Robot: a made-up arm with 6 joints.
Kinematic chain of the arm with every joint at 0, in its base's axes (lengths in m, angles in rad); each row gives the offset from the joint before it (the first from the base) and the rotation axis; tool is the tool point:
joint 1: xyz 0 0 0.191 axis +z
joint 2: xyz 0 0 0 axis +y
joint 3: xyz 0 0 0.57 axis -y
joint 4: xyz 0 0 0 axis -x
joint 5: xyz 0.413 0 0 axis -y
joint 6: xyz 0 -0.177 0 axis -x
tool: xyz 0 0 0
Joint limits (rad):
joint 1: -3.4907..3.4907
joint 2: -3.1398..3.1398
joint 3: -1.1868..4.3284
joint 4: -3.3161..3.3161
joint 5: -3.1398..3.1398
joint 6: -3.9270..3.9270
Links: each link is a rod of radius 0.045 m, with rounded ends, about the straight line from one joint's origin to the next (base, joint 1, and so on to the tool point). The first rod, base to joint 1, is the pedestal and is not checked.
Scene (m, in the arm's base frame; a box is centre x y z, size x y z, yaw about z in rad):
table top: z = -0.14
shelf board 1: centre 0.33 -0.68 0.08 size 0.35 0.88 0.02 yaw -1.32
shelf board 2: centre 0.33 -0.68 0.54 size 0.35 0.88 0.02 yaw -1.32
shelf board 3: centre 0.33 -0.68 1 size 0.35 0.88 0.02 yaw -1.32
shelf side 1: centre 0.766 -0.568 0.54 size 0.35 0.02 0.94 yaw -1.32
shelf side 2: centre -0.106 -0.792 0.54 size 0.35 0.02 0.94 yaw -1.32
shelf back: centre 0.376 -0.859 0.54 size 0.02 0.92 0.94 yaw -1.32
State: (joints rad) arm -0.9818 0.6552 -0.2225 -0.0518 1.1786 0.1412
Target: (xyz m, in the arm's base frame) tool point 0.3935 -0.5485 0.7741
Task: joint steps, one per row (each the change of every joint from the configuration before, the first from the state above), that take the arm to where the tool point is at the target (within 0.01 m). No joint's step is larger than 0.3 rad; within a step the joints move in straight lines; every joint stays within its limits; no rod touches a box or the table.
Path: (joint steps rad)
1: 0.0831 -0.1143 -0.2282 -0.1109 0.0000 0.0000
2: 0.0832 -0.1144 -0.2283 -0.1109 0.0000 0.0000
3: 0.1562 -0.1401 0.2271 0.1189 0.0000 0.0000
4: 0.1563 -0.1402 0.2270 0.1189 0.0000 0.0000
5: 0.1562 -0.1402 0.2271 0.1189 0.0000 0.0000
6: -0.1734 0.2171 0.2420 0.0973 0.0000 0.0000
7: -0.1734 0.2171 0.2420 0.0973 0.0000 0.0000

